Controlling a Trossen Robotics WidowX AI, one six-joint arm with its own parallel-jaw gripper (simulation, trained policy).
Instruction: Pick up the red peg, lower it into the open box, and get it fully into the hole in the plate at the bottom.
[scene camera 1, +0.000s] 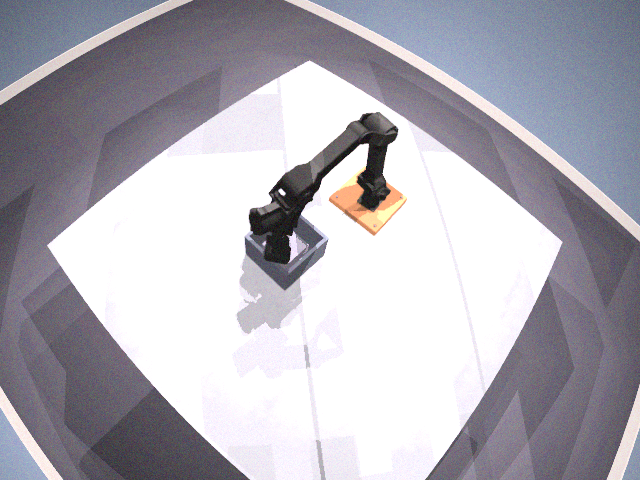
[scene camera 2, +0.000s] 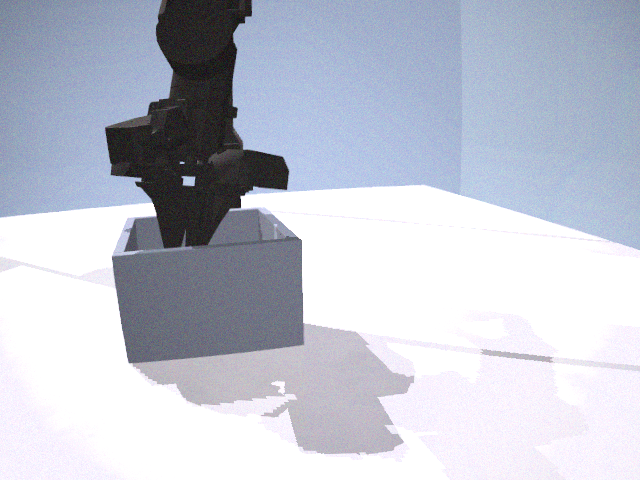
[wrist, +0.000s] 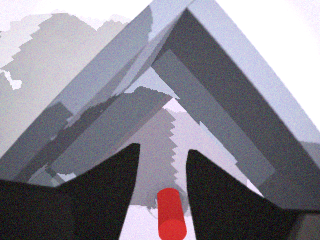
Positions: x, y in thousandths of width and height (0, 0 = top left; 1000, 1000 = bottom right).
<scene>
my gripper: scene camera 1 426, 507; scene camera 2 284, 545; wrist 511, 644
grey box: scene camera 1 496, 503; scene camera 2 380, 609; wrist 645, 265
</scene>
